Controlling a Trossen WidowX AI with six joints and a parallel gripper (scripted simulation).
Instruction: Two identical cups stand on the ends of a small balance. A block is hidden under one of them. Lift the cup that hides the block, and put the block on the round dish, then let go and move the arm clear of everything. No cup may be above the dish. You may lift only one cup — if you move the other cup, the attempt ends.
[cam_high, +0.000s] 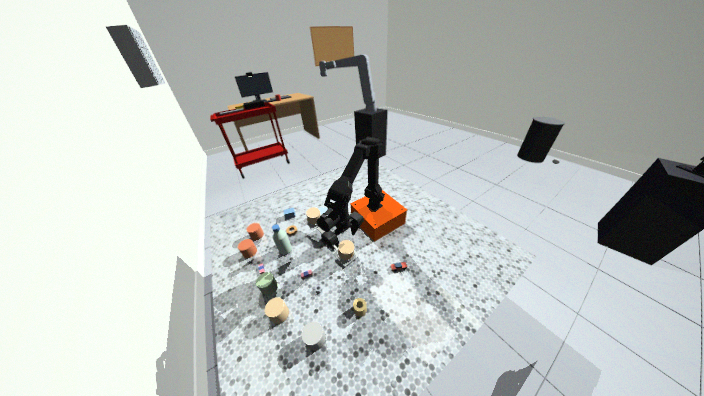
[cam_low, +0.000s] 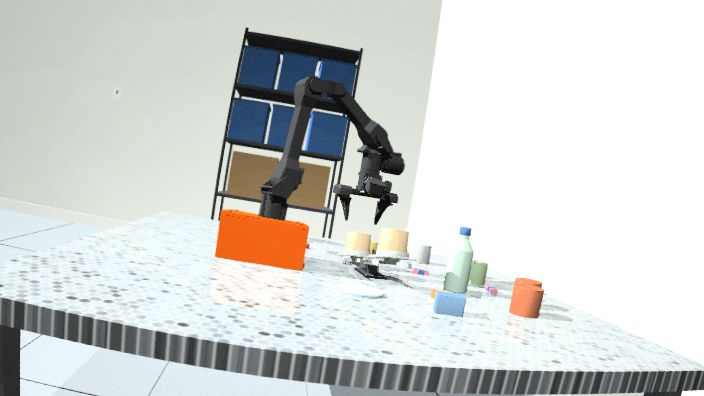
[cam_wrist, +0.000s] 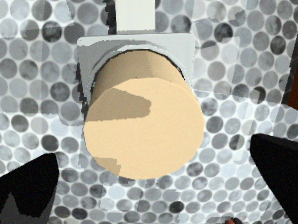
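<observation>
Right now my gripper tip is 80 mm above the mint block. Also, from my gripper tip: pale blue round dish (350 mm to the right, 120 mm below, 100 mm behind); green bottle (260 mm to the right, 190 mm ahead, 10 mm below); blue box (480 mm to the right, 100 mm below, 50 mm ahead).
</observation>
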